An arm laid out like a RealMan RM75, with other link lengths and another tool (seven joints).
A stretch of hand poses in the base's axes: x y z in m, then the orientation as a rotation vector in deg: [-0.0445 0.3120 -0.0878 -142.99 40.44 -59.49]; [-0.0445 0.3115 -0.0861 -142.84 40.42 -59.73]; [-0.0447 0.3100 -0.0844 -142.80 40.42 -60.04]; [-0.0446 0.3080 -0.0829 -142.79 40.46 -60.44]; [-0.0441 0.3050 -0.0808 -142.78 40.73 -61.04]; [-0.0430 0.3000 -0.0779 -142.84 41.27 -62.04]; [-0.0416 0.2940 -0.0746 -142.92 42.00 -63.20]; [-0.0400 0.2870 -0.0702 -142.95 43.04 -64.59]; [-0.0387 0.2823 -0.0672 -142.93 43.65 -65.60]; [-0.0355 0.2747 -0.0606 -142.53 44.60 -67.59]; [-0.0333 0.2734 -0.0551 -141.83 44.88 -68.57]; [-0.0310 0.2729 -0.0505 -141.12 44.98 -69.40]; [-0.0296 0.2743 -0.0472 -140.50 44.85 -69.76]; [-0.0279 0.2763 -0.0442 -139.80 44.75 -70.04]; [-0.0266 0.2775 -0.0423 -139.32 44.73 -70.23]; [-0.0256 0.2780 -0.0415 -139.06 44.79 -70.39]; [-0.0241 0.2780 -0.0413 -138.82 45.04 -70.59]
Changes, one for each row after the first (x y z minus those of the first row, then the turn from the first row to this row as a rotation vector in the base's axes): [0.0000 -0.0005 0.0017 0.01 -0.20 -0.03]; [-0.0002 -0.0020 0.0034 -0.10 -0.39 -0.10]; [-0.0001 -0.0040 0.0049 -0.28 -0.60 -0.22]; [0.0004 -0.0070 0.0070 -0.54 -0.87 -0.56]; [0.0015 -0.0120 0.0099 -1.03 -1.28 -1.19]; [0.0029 -0.0180 0.0132 -1.61 -1.72 -1.99]; [0.0045 -0.0250 0.0176 -2.26 -2.25 -3.06]; [0.0058 -0.0297 0.0206 -2.71 -2.67 -3.74]; [0.0090 -0.0373 0.0272 -3.33 -3.69 -4.85]; [0.0112 -0.0386 0.0327 -3.24 -4.47 -5.22]; [0.0135 -0.0391 0.0373 -3.09 -5.20 -5.43]; [0.0149 -0.0377 0.0406 -2.78 -5.70 -5.38]; [0.0166 -0.0357 0.0436 -2.37 -6.19 -5.31]; [0.0179 -0.0345 0.0455 -2.09 -6.52 -5.30]; [0.0189 -0.0340 0.0463 -1.96 -6.71 -5.36]; [0.0204 -0.0340 0.0465 -1.86 -6.88 -5.57]
